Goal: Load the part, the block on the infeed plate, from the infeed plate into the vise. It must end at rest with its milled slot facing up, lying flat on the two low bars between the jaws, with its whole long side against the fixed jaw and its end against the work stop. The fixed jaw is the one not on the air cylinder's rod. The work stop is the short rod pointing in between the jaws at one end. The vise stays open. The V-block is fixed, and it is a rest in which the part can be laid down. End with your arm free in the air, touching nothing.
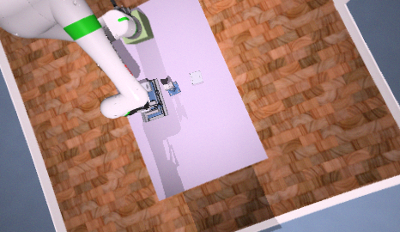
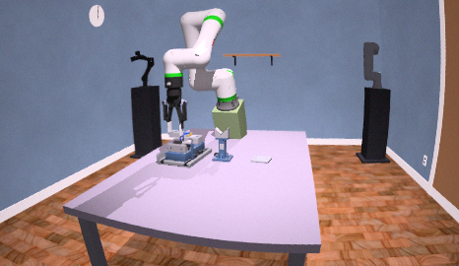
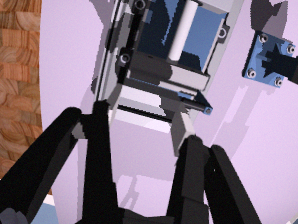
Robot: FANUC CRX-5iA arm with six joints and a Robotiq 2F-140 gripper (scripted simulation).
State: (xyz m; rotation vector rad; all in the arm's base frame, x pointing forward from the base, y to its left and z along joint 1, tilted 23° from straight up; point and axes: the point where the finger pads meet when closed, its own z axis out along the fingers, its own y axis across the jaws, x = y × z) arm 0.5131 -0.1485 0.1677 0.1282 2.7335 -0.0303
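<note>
Now: the part 20 mm below my hand. Also, from my hand: air cylinder rod 90 mm below, 80 mm behind, 30 mm to the left.
</note>
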